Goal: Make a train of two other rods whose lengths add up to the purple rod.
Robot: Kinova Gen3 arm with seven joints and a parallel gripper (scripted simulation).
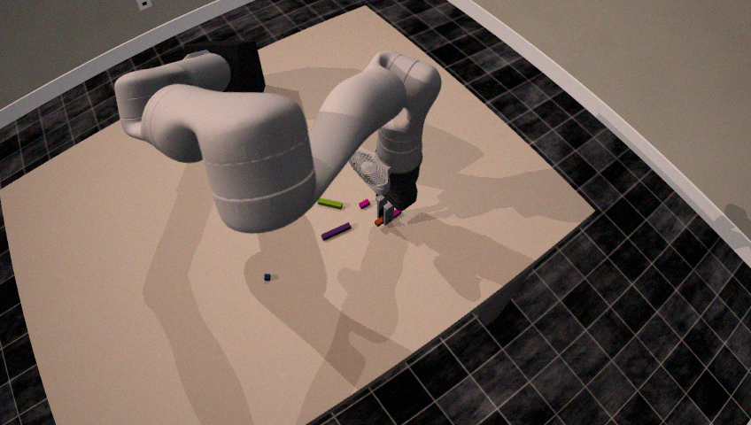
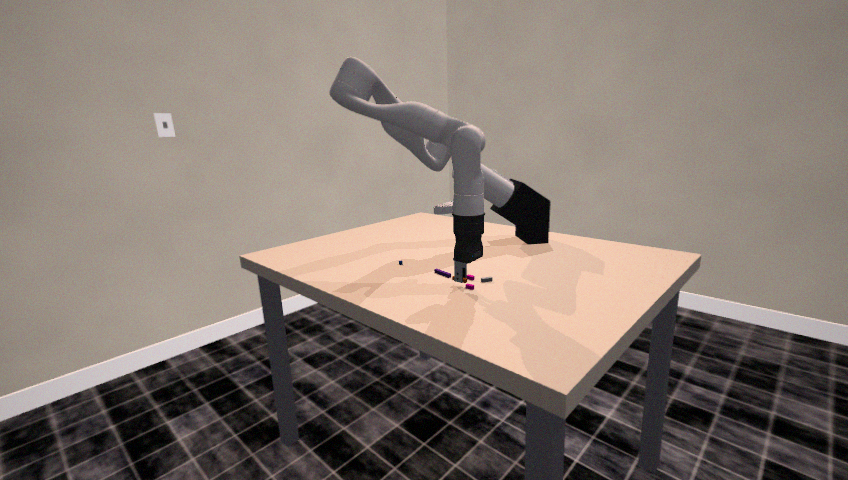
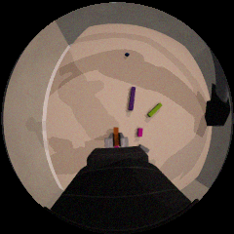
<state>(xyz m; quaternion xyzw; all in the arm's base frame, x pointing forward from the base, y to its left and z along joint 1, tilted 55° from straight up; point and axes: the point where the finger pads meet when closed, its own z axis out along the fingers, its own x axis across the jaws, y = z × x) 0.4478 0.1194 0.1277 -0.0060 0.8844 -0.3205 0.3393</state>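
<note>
My hand is 10 mm above the orange rod. The rest, counted from my hand: lime rod: 110 mm behind, 30 mm to the right, 30 mm below; then purple rod: 60 mm behind, 80 mm to the right, 30 mm below; then grey rod: 60 mm behind, 50 mm to the left, 30 mm below.
</note>
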